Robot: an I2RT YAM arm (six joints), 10 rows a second.
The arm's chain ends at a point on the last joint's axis. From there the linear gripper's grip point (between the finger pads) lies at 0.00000 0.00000 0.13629 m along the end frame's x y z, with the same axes.
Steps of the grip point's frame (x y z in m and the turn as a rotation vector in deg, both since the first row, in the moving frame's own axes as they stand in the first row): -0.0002, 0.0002, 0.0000, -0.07, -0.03, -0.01; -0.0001, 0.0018, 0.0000, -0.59, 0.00, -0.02; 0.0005, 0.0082, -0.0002, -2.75, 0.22, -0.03; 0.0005, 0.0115, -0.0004, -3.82, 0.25, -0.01; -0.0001, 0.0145, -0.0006, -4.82, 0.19, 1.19; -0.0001, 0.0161, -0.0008, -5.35, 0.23, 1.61; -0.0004, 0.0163, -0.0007, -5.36, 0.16, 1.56
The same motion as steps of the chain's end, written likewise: -0.0001, 0.0000, 0.0000, -0.07, -0.03, -0.01; -0.0001, 0.0004, 0.0000, -0.59, 0.00, -0.02; 0.0000, 0.0017, 0.0000, -2.75, 0.22, -0.03; -0.0001, 0.0024, -0.0001, -3.82, 0.25, -0.01; -0.0004, 0.0030, -0.0001, -4.82, 0.19, 1.19; -0.0005, 0.0034, -0.0002, -5.35, 0.23, 1.61; -0.0006, 0.0036, -0.0001, -5.36, 0.16, 1.56
